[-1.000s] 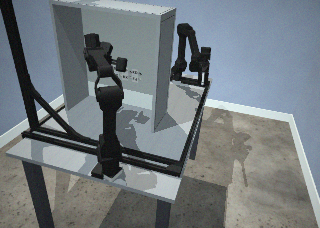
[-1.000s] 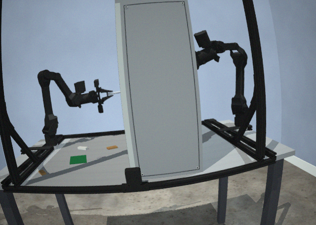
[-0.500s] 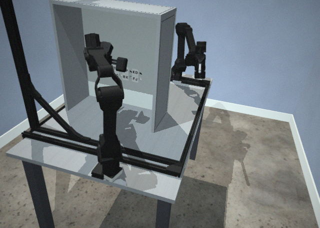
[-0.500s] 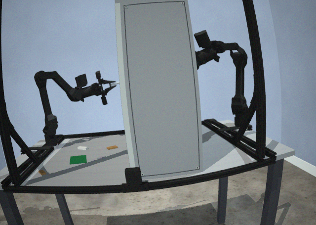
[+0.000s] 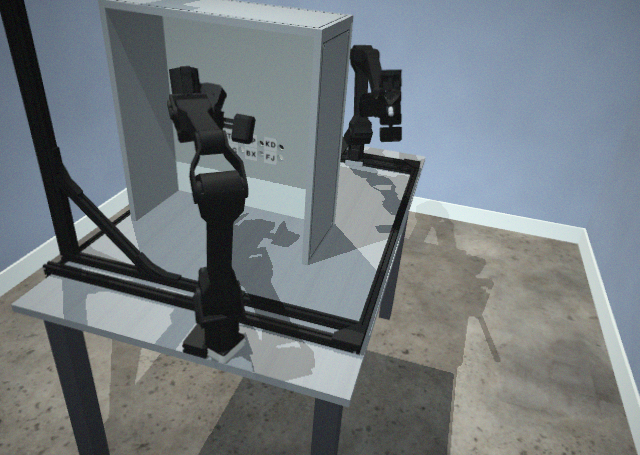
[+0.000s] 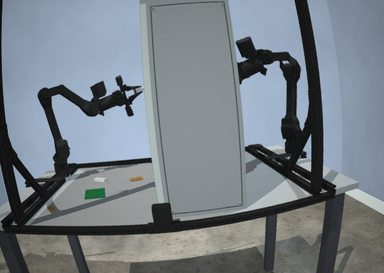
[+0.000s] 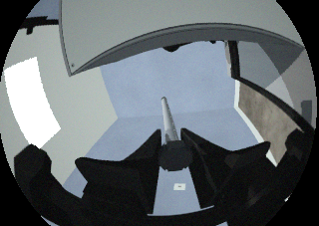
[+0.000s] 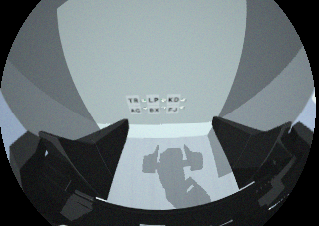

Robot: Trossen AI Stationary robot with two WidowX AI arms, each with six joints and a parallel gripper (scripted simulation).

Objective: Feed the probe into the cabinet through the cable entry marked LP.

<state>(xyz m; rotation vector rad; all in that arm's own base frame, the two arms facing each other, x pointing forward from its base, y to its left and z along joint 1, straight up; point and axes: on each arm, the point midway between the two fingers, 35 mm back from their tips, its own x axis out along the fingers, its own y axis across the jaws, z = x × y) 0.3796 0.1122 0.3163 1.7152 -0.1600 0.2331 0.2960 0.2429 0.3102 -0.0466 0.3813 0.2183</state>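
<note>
Now: left hand 360 mm past the LP label, 110 mm to the left of it and 120 mm above it. From my left hand the other things lie so: white block (210 mm behind, 170 mm to the left, 330 mm below); rod (20 mm ahead, 90 mm to the right, 20 mm above); green patch (380 mm behind, 150 mm to the left, 330 mm below).
</note>
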